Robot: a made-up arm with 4 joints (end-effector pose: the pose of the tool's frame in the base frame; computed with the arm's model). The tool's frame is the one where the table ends.
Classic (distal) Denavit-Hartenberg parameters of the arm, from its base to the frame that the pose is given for. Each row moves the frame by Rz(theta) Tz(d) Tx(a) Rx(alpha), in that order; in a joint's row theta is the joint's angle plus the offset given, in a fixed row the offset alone. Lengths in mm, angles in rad.
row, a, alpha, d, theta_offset
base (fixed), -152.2, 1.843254, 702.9, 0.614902
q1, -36.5, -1.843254, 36, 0
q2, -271.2, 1.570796, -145, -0.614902
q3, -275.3, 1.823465, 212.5, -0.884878
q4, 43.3, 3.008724, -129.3, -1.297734
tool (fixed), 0, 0, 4.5, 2.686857
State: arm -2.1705 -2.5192 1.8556 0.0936
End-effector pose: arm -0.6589 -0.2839 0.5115 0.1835 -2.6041 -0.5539
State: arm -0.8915 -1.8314 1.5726 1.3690
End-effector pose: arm -0.5173 0.2575 0.4584 -0.8432 1.1321 1.1672
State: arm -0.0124 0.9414 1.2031 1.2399
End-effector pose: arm -0.2501 -0.7117 0.6049 0.2269 0.3903 -2.5453
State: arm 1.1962 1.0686 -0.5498 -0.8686
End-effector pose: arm -0.1983 -0.4287 0.6294 -0.1140 0.1678 -0.9648
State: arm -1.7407 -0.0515 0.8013 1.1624
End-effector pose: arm -0.0211 -0.1114 1.2702 -1.6871 -1.5464 -2.0633
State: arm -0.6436 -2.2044 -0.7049 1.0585
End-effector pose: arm -0.2434 0.1153 0.7673 0.6627 -0.7273 0.5841
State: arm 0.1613 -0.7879 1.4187 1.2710
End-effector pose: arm -0.6544 0.1119 0.4887 -0.6988 -0.1726 1.8049
